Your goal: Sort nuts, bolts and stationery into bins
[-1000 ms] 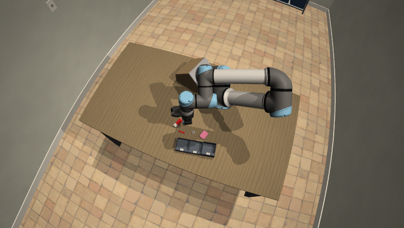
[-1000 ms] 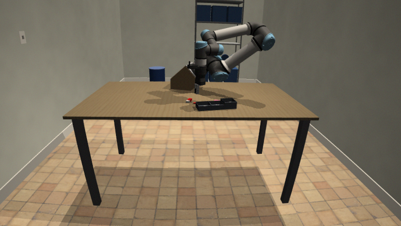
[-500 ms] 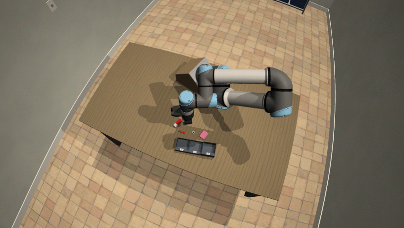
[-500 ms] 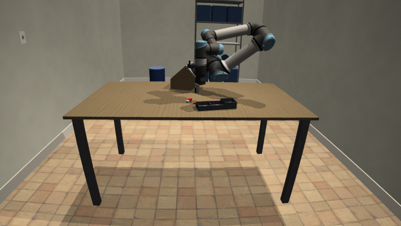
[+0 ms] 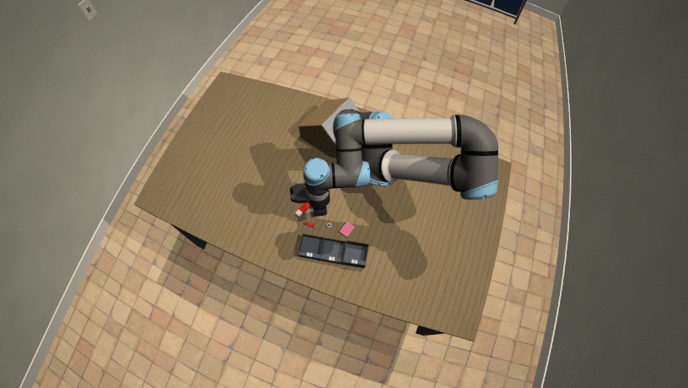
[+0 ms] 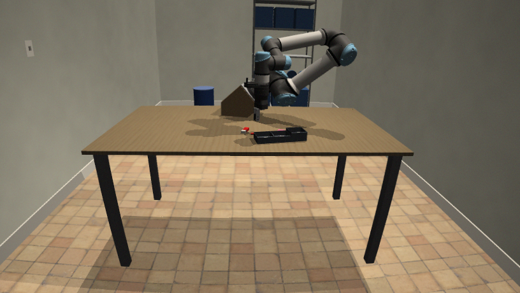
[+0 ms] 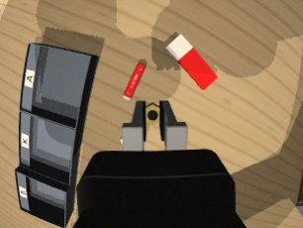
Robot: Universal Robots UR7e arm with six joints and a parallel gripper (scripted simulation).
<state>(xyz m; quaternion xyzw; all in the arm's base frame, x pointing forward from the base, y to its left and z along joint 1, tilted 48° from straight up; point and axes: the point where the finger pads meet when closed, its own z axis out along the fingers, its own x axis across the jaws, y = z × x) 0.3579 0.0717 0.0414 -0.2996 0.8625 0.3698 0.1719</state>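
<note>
Right now the white nut is 1 cm behind my hand, 6 cm to the left of it and 8 cm below it. The rest, counted from my hand: brass nut: 2 cm below; then white eraser: 6 cm to the right, 8 cm below; then red cylinder: 3 cm ahead, 8 cm below.
</note>
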